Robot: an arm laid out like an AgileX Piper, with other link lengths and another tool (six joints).
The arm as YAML. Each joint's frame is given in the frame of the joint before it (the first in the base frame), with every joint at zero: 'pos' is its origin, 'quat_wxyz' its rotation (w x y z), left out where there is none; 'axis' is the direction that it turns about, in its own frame. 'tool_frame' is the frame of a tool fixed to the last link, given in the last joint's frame.
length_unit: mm
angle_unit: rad
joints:
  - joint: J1
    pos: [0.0, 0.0, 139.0]
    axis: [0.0, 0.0, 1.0]
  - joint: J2
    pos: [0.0, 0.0, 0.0]
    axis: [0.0, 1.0, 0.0]
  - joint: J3
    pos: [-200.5, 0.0, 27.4]
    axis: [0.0, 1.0, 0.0]
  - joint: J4
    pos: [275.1, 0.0, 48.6]
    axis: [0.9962, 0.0, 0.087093]
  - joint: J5
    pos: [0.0, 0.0, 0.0]
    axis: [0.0, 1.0, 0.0]
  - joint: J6
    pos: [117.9, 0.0, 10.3]
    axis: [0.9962, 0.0, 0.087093]
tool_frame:
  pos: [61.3, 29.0, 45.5]
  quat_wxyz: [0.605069, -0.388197, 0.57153, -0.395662]
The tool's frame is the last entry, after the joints.
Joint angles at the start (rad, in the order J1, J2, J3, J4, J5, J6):
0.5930, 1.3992, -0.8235, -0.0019, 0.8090, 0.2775
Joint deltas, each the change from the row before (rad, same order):
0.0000, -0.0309, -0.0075, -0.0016, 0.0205, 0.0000
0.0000, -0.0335, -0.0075, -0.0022, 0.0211, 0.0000
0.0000, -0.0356, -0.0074, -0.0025, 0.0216, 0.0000
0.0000, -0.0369, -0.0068, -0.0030, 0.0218, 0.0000
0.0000, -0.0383, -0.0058, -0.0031, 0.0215, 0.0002
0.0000, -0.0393, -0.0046, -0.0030, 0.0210, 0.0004
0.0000, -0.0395, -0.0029, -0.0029, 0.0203, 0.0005
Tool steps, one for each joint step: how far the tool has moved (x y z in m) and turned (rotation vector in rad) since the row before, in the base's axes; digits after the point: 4 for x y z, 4 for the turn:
0.0006, 0.0002, 0.0113, 0.0088, -0.0157, 0.0007
0.0004, 0.0000, 0.0122, 0.0094, -0.0176, 0.0008
0.0000, -0.0004, 0.0128, 0.0100, -0.0191, 0.0008
-0.0005, -0.0008, 0.0129, 0.0098, -0.0198, 0.0008
-0.0010, -0.0012, 0.0130, 0.0102, -0.0204, 0.0005
-0.0016, -0.0016, 0.0128, 0.0105, -0.0206, 0.0001
-0.0022, -0.0020, 0.0121, 0.0101, -0.0199, -0.0002

